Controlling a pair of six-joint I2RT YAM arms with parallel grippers.
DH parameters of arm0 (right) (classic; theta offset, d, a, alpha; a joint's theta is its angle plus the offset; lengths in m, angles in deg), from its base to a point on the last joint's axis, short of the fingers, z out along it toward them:
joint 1: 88.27 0.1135 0.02 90
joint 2: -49.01 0 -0.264 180
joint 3: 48.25 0 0.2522 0
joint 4: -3.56 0 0.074 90
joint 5: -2.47 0 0 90
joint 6: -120.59 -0.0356 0 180
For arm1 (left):
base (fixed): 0 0 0 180
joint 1: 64.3 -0.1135 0.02 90
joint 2: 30.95 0 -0.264 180
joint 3: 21.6 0 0.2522 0
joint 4: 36.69 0 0.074 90
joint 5: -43.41 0 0 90
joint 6: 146.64 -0.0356 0 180
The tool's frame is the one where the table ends.
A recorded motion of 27 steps. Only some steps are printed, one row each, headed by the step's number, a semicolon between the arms.
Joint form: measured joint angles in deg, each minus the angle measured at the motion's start. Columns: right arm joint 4, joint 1, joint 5, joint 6, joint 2, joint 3; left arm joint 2, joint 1, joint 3, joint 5, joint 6, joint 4.
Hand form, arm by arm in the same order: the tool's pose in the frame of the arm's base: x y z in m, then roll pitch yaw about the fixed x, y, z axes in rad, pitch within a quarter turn. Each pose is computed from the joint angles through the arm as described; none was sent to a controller.
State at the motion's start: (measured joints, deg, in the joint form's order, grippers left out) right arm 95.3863 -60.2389 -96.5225 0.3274 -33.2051 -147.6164; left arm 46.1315 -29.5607 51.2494 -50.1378 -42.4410 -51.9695
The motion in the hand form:
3: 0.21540 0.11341 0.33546 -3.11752 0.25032 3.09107; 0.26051 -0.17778 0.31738 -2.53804 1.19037 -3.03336
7: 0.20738 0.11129 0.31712 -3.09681 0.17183 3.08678; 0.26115 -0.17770 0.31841 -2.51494 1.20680 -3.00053
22: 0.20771 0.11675 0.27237 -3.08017 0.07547 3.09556; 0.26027 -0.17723 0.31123 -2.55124 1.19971 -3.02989
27: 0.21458 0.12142 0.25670 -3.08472 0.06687 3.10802; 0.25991 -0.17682 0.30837 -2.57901 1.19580 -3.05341
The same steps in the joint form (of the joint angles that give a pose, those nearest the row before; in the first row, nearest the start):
3: 2.34 1.00 0.28 -0.96 1.20 2.67; -0.28 0.04 -0.50 -0.63 -0.07 1.88
7: 3.10 1.31 1.55 -1.99 1.97 7.24; -0.28 0.04 -0.70 -1.33 -0.13 3.10
22: -1.99 2.10 3.69 -2.56 0.31 15.89; -0.28 0.11 -2.01 -1.73 -0.31 3.63
27: -5.57 2.16 4.20 -1.90 -1.62 17.77; -0.28 0.11 -2.45 -1.95 -0.55 3.54

